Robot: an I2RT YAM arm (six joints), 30 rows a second.
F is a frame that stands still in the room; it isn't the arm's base.
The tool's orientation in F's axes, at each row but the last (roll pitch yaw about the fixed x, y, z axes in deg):
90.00 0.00 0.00
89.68 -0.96 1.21
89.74 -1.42 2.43
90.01 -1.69 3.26
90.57 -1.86 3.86
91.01 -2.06 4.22
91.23 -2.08 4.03
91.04 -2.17 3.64
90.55 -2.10 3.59
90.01 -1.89 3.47
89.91 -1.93 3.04
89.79 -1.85 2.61
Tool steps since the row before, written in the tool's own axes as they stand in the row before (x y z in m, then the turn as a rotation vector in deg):
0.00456 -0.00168 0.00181 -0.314 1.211 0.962
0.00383 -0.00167 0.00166 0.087 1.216 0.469
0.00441 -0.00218 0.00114 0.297 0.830 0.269
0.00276 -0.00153 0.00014 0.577 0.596 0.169
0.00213 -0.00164 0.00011 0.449 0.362 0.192
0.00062 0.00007 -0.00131 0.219 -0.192 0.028
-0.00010 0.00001 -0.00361 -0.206 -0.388 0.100
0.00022 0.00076 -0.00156 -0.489 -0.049 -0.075
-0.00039 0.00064 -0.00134 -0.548 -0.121 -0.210
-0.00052 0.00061 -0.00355 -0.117 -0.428 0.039
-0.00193 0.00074 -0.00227 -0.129 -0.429 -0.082
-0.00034 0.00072 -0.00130 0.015 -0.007 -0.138
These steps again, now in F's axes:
0.00456 -0.00181 -0.00168 -0.314 -0.962 1.211
0.00389 -0.00159 -0.00160 0.076 -0.461 1.220
0.00451 -0.00096 -0.00206 0.287 -0.253 0.838
0.00281 0.00002 -0.00145 0.568 -0.137 0.613
0.00218 0.00005 -0.00157 0.449 -0.166 0.374
0.00052 0.00135 0.00012 0.227 -0.008 -0.184
-0.00036 0.00359 0.00008 -0.185 -0.105 -0.397
0.00009 0.00155 0.00080 -0.491 0.045 -0.066
-0.00050 0.00131 0.00064 -0.555 0.177 -0.139
-0.00075 0.00351 0.00059 -0.100 -0.045 -0.432
-0.00207 0.00216 0.00067 -0.119 0.075 -0.433
-0.00042 0.00128 0.00070 0.009 0.139 -0.007

